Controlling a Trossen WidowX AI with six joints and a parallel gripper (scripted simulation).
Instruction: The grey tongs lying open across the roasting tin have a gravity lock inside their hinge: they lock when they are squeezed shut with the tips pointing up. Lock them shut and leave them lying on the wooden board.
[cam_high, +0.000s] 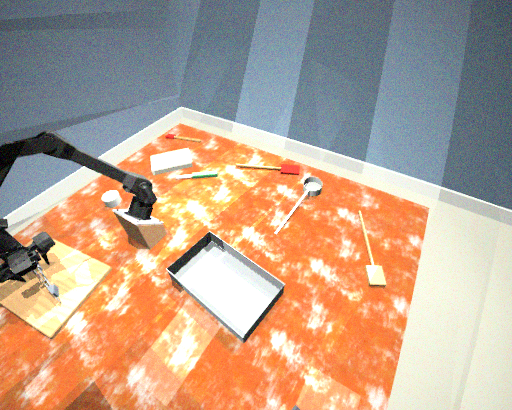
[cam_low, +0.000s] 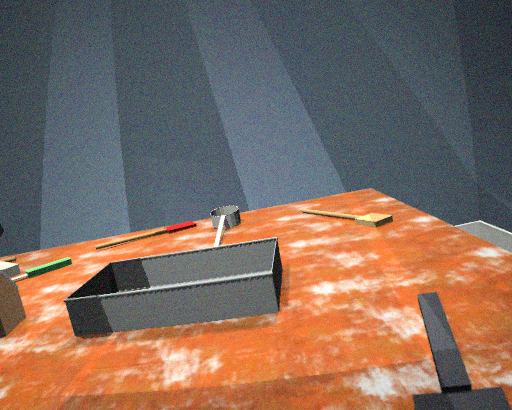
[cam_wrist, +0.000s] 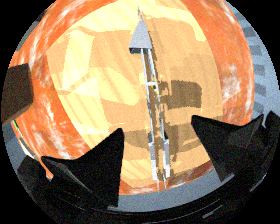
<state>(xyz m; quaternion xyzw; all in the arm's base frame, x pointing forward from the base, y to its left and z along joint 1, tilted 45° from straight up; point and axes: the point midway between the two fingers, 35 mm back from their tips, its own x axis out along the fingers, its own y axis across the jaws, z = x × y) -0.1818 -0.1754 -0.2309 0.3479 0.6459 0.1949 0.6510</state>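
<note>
My gripper tip is now 4 cm above the wooden board. Also, from my gripper tip: white block (66 cm to the left, 3 cm below); then grey roasting tin (53 cm ahead, 24 cm to the left, 2 cm below); then green-handled tool (62 cm to the left, 15 cm ahead, 4 cm below).
</note>
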